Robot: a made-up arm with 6 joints. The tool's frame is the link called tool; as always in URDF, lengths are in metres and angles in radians. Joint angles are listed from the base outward. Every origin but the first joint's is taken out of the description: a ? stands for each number. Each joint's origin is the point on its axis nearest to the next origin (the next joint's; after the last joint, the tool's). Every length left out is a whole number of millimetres.
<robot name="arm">
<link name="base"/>
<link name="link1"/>
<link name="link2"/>
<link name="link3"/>
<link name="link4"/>
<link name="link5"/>
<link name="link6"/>
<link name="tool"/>
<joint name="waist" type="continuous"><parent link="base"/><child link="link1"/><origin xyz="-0.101 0 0.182" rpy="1.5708 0 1.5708"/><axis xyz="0 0 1"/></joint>
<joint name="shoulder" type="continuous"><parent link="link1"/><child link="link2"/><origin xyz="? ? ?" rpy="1.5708 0 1.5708"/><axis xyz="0 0 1"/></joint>
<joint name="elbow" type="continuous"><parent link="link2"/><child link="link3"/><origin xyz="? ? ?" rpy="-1.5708 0 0"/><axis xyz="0 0 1"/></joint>
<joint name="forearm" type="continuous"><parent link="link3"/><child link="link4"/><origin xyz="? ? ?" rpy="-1.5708 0 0"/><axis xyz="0 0 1"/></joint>
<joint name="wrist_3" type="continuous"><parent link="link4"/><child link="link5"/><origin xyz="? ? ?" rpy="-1.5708 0 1.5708"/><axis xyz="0 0 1"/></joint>
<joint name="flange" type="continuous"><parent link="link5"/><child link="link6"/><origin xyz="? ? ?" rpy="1.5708 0 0"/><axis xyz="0 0 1"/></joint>
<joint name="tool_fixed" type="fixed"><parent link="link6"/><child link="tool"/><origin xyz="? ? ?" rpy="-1.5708 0 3.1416"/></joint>
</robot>
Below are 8 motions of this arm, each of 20 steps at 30 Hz.
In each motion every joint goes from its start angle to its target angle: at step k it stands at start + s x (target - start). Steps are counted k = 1, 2, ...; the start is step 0. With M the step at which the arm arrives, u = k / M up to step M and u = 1 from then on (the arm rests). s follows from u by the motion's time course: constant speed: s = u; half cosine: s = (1 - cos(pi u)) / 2; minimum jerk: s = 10 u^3 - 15 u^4 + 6 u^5.
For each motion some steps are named. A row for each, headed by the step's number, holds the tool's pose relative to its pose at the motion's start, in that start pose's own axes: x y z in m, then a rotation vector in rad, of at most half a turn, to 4 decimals.
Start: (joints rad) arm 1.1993 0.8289 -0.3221 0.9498 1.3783 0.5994
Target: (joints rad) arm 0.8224 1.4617 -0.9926 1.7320 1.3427 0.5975
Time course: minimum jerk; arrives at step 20
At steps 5, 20:
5: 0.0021 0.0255 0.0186 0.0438 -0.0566 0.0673
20: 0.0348 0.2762 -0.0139 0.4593 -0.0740 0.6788

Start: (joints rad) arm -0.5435 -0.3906 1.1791 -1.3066 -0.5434 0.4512
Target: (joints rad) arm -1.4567 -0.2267 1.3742 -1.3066 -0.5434 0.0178
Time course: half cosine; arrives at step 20
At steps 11, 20:
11: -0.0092 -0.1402 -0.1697 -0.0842 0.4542 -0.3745
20: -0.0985 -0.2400 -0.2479 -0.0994 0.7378 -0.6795

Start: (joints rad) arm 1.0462 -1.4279 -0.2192 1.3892 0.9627 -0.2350
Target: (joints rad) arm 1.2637 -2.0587 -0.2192 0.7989 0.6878 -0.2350
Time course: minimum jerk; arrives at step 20
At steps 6, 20:
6: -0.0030 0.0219 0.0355 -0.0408 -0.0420 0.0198
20: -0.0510 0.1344 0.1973 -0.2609 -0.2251 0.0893

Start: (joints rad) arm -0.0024 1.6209 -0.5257 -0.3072 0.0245 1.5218
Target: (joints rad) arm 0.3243 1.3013 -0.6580 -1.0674 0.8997 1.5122
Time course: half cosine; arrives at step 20
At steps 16, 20:
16: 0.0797 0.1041 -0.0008 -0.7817 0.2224 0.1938
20: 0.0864 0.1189 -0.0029 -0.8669 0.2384 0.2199

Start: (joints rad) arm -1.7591 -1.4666 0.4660 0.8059 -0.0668 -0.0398
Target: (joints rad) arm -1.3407 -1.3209 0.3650 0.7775 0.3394 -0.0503
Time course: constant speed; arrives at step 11
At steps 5, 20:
5: -0.0880 -0.0936 0.0529 -0.1432 -0.0076 -0.3148
20: -0.2358 -0.1593 0.1315 -0.2975 -0.0424 -0.7040

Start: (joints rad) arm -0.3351 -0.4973 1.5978 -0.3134 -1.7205 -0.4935
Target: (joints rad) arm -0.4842 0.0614 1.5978 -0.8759 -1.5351 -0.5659
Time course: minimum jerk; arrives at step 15
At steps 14, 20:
14: -0.1976 -0.2395 -0.2425 0.8483 -0.1594 -0.3490
20: -0.1982 -0.2397 -0.2433 0.8505 -0.1601 -0.3498

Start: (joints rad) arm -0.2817 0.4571 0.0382 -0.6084 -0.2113 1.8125
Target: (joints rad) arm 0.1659 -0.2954 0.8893 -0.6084 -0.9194 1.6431
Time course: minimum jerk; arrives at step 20
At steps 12, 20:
12: -0.1631 -0.2425 -0.0091 1.0583 -0.6079 -0.5286
20: -0.2147 -0.2799 -0.0392 1.5722 -0.9818 -0.5983

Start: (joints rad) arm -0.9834 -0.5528 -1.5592 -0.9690 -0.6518 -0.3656
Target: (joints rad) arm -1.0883 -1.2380 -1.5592 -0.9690 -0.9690 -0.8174
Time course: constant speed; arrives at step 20
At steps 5, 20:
5: -0.0325 -0.0272 -0.0422 0.0948 0.0170 0.0041
20: -0.1248 -0.0524 -0.1643 0.3151 0.0075 0.0534

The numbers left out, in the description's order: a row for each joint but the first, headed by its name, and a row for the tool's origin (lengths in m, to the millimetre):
shoulder: -0.053 0.039 0
elbow: 0.042 0.106 0
forearm: -0.001 0.044 0
wrist_3: 0.22 0.06 0
flange: -0.087 -0.196 0
tool: -0.333 -0.064 0

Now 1 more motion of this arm.
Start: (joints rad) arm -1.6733 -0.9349 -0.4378 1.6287 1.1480 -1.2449
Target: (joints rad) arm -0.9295 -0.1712 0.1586 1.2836 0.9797 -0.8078
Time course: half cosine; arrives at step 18
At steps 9, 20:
9: -0.2476 -0.1695 -0.0440 0.1981 -0.0452 -0.7465
20: -0.5263 -0.1696 -0.1399 0.4186 0.0310 -1.4566

